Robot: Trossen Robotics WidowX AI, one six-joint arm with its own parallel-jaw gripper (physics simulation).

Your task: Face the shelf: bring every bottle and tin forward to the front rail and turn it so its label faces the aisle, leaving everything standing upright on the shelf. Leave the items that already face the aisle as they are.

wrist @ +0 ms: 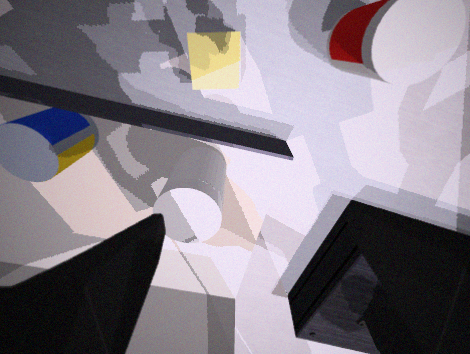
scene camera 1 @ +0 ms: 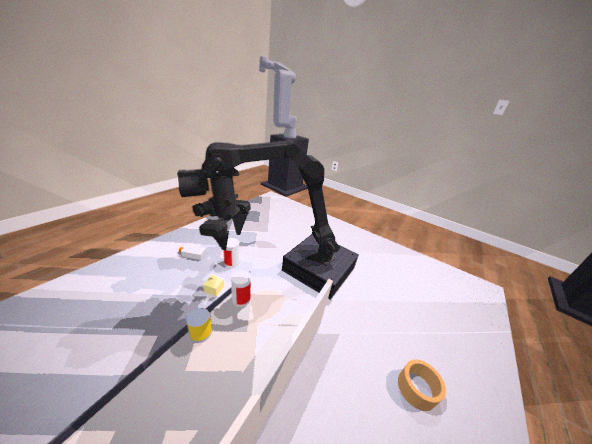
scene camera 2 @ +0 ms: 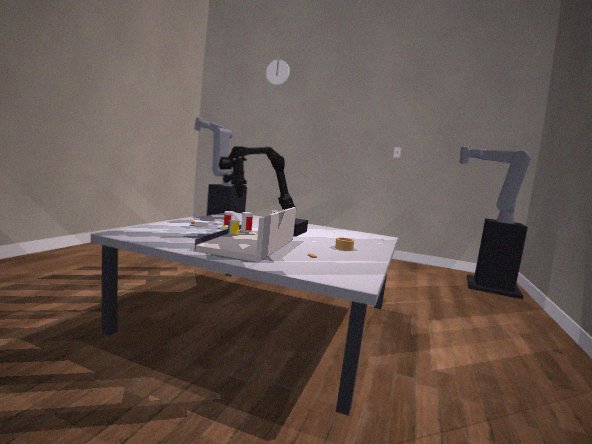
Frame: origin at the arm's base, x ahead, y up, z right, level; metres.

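Where they show: gripper, fingertip midpoint: (wrist: 255, 217) (scene camera 1: 231, 241) (scene camera 2: 240, 197); arm's base, link origin: (wrist: 388, 316) (scene camera 1: 324, 257).
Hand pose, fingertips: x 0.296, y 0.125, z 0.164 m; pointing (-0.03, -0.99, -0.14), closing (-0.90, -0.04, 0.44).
Observation:
Things, the pixels of their centre, and the offset from my fingertips.
- blue tin, body centre: (wrist: 52, 140) (scene camera 1: 199, 325) (scene camera 2: 233, 228) dx +0.171, dy -0.138, dz -0.089 m
- white can with a red patch, body centre: (wrist: 196, 187) (scene camera 1: 241, 288) (scene camera 2: 246, 222) dx +0.024, dy -0.123, dz -0.073 m
- white can, body centre: (wrist: 379, 40) (scene camera 1: 231, 252) (scene camera 2: 229, 220) dx -0.072, dy -0.149, dz +0.111 m
- yellow block, body centre: (wrist: 216, 61) (scene camera 1: 214, 285) dx +0.050, dy -0.180, dz +0.039 m
- white item with an orange tip, body centre: (scene camera 1: 191, 251) (scene camera 2: 200, 223) dx +0.014, dy -0.185, dz +0.255 m
- orange ring, body centre: (scene camera 1: 420, 384) (scene camera 2: 344, 243) dx -0.127, dy -0.174, dz -0.587 m
- small orange piece, body centre: (scene camera 2: 312, 255) dx +0.171, dy -0.195, dz -0.526 m
A yellow and blue tin (scene camera 1: 199, 327) (scene camera 2: 234, 228) (wrist: 75, 135) stands upright on the shelf (scene camera 1: 295, 345) (scene camera 2: 280, 233) (wrist: 175, 315), close behind the dark front rail (scene camera 1: 135, 372) (wrist: 200, 129); its blue part faces the rail. A white can with a red patch (scene camera 1: 241, 292) (scene camera 2: 248, 223) (wrist: 200, 172) stands upright near the rail's end. Its plain side faces the rail; whether it touches is unclear. Another red and white can (scene camera 1: 231, 255) (scene camera 2: 228, 219) (wrist: 350, 40) stands upright on the table, beyond the rail. My gripper (scene camera 1: 232, 241) (scene camera 2: 240, 193) (wrist: 255, 217) is open and empty above the cans.
A yellow block (scene camera 1: 213, 286) (wrist: 215, 60) lies outside the rail. A white item with an orange tip (scene camera 1: 192, 254) lies farther out. An orange ring (scene camera 1: 422, 403) (scene camera 2: 345, 244) and a small orange piece (scene camera 2: 312, 255) lie behind the shelf's back panel.

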